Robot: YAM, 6 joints.
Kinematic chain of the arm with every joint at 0, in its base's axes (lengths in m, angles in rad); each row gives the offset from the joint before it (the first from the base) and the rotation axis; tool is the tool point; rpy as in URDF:
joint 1: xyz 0 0 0.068 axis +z
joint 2: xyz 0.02 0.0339 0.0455 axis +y
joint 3: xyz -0.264 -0.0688 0 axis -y
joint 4: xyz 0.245 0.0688 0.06 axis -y
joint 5: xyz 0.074 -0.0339 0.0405 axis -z
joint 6: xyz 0.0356 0 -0.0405 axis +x
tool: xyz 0 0 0 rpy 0 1.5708 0
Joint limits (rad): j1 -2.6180..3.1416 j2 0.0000..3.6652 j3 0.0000..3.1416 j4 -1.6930..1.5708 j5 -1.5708..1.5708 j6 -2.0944..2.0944
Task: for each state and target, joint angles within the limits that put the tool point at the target. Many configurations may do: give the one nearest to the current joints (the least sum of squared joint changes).
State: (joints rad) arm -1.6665 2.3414 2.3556 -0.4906 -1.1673 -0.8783
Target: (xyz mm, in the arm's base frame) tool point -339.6 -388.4 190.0
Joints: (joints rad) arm -2.3528 2.4059 2.0575 -0.6396 -1.1679 -0.8783
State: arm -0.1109 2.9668 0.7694 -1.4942 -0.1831 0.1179
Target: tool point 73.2 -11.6 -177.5
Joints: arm -0.2185 3.4217 1.2385 -1.1141 -0.1279 0.1179
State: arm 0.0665 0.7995 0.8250 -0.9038 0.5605 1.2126
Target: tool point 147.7 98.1 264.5
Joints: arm 0.6724 0.9537 0.8103 -0.8454 0.4430 1.2126
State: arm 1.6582 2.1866 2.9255 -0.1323 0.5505 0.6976
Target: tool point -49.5 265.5 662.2
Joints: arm 1.8343 1.9265 2.9579 -0.4036 0.6435 0.6976
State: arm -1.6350 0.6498 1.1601 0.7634 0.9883 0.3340
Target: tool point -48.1 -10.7 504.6
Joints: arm -2.1840 0.6235 1.0529 0.7523 1.1999 0.3340
